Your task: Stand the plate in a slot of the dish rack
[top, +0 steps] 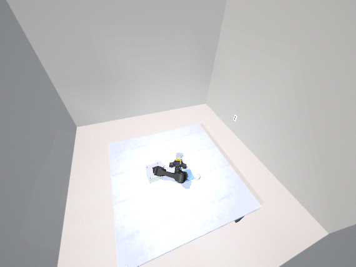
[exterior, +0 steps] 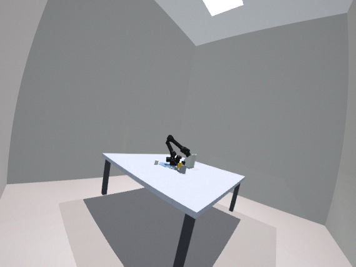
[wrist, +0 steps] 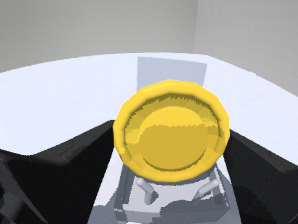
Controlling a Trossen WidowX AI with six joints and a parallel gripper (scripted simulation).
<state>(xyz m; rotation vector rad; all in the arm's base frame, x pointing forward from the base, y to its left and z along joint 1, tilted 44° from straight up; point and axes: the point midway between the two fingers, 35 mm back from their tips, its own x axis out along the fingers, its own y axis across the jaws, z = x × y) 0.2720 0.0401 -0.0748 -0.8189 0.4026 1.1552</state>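
Right now the yellow plate is 1 cm to the right of my gripper tip. Also, from my gripper tip: grey dish rack: 3 cm below, 2 cm to the left, 1 cm ahead; blue mat: 19 cm to the right, 5 cm below, 3 cm ahead; white cup: 25 cm to the right, 14 cm ahead, 3 cm below.
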